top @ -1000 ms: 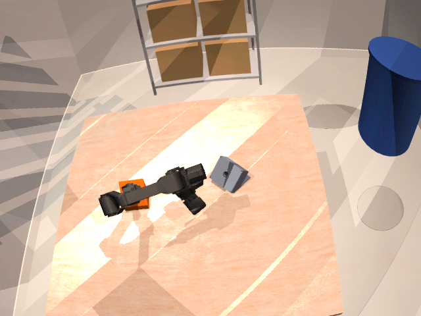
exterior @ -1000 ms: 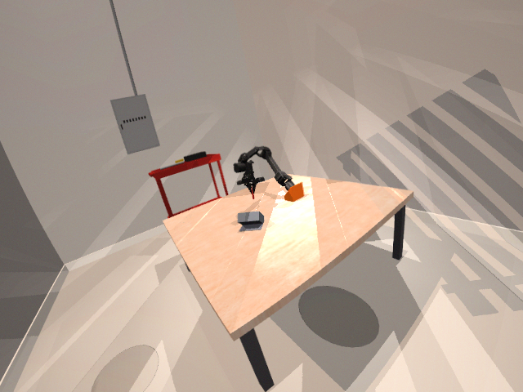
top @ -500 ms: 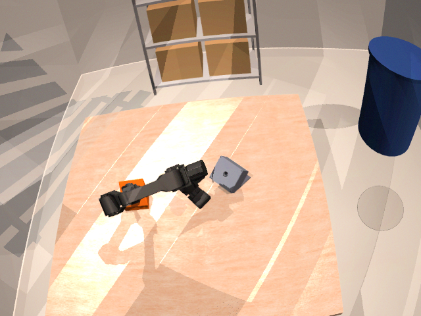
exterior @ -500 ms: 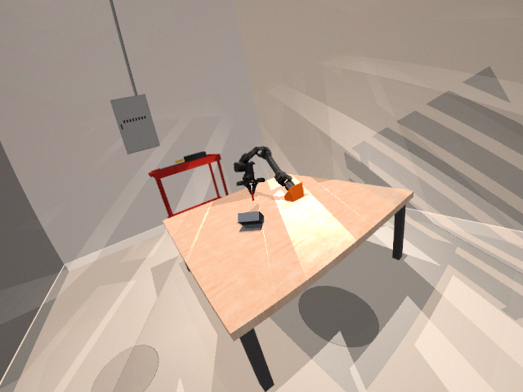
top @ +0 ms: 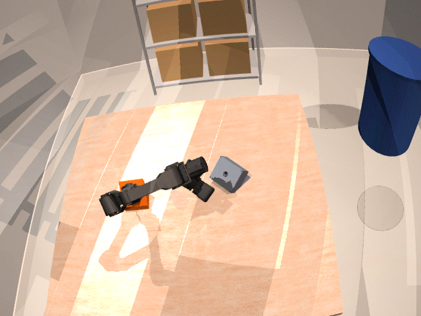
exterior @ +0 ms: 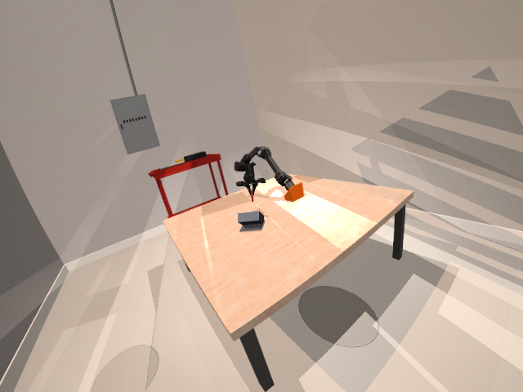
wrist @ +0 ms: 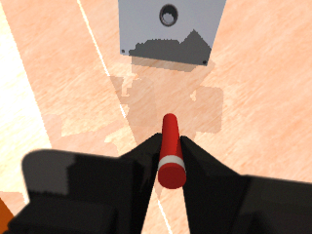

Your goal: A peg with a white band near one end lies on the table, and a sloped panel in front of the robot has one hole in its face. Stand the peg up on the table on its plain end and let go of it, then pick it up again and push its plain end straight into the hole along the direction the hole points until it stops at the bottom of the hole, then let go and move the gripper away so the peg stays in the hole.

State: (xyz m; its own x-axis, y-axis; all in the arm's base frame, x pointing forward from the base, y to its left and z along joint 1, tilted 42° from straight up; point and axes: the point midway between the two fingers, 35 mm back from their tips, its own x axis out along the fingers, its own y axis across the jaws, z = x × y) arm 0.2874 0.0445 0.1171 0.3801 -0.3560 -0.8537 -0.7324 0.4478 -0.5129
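Now: the grey sloped panel 100 mm ahead of my gripper tip, 130 mm to the left of it and 90 mm below it. From my gripper tip the other things lie so: red peg: 10 mm above.
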